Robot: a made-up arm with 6 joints.
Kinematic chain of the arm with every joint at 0, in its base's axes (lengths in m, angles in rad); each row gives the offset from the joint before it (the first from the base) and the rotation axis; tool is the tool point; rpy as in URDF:
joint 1: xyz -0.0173 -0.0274 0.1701 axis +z
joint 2: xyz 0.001 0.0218 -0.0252 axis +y
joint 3: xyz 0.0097 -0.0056 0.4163 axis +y
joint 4: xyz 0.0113 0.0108 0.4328 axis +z
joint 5: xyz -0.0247 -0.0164 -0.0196 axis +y
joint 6: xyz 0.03 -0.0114 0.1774 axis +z
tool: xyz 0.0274 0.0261 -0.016 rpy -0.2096 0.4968 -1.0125
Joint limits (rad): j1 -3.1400..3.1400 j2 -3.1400..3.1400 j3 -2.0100..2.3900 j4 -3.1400..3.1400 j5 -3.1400..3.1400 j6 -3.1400..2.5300
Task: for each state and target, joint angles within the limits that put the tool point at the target. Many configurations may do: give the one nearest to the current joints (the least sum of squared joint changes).
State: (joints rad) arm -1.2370 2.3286 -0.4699 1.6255 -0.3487 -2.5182
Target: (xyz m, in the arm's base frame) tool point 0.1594 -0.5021 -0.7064
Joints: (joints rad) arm -1.1582 2.6964 -0.3114 1.6456 -0.3611 -2.5266
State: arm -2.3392 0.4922 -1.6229 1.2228 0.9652 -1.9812
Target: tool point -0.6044 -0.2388 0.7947
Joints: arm -2.9382 1.0879 -0.8427 1.0270 0.7008 -2.0433
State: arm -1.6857 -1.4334 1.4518 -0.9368 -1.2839 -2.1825
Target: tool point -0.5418 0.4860 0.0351
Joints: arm -0.6423 -2.3597 1.5722 -0.6931 -1.6645 -2.2868
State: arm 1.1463 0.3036 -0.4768 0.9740 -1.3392 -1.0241
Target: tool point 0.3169 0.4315 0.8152
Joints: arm 1.2206 0.9136 -0.3474 1.0433 -1.6299 -1.0550
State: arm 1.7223 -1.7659 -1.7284 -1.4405 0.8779 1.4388
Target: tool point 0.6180 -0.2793 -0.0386
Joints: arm 2.6286 -1.1225 -1.4040 -1.3994 1.0766 1.3902
